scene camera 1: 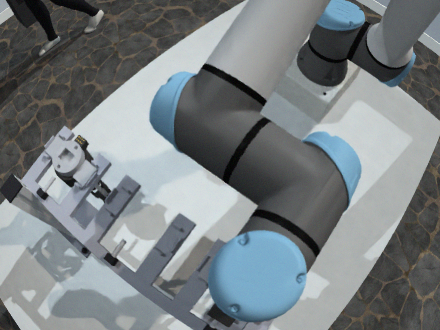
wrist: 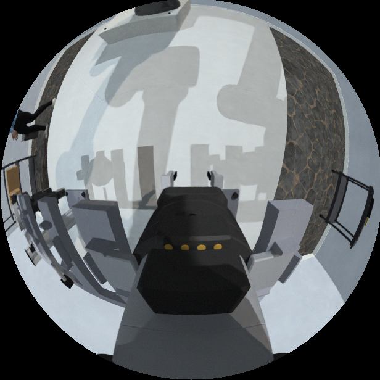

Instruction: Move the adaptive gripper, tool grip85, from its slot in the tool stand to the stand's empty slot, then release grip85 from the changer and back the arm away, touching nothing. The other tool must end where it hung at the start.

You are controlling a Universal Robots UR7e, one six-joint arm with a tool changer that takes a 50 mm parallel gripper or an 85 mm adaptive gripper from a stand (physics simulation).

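Seen in the pictures: arm's base, origin of the base link: (scene camera 1: 321, 65).
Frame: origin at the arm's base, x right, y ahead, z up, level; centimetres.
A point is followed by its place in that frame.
The tool stand (scene camera 1: 170, 237) @(x -6.7, y 62.0, z 17.6 cm) (wrist: 95, 220) runs along the lower left in scene camera 1. In its far-left slot hangs a tool (scene camera 1: 69, 157) @(x 16.5, y 65.4, z 18.2 cm) (wrist: 42, 197) with black jointed fingers, which looks like the adaptive gripper grip85. The middle slot is empty. The arm's wrist (scene camera 1: 257, 275) @(x -19.2, y 60.9, z 41.1 cm) hides the third slot from above. In the wrist view, the black changer end (wrist: 193, 282) is close over the tool in that slot and hides part of its row of gold contacts. Whether they are locked is hidden. That tool's gripper (wrist: 192, 176) is open, its pale, black-padded fingers apart with nothing between.
Stand prongs (wrist: 287, 222) rise close on both sides of the black tool body. The arm's forearm (scene camera 1: 265, 45) @(x -7.2, y 45.1, z 43.4 cm) and elbow joints pass over the white table (scene camera 1: 125, 120) @(x 33.7, y 46.6, z -10.6 cm). The robot's base block (scene camera 1: 315, 97) @(x -4.4, y 10.9, z -1.2 cm) stands at the back. A person (wrist: 30, 120) stands beyond the table edge.
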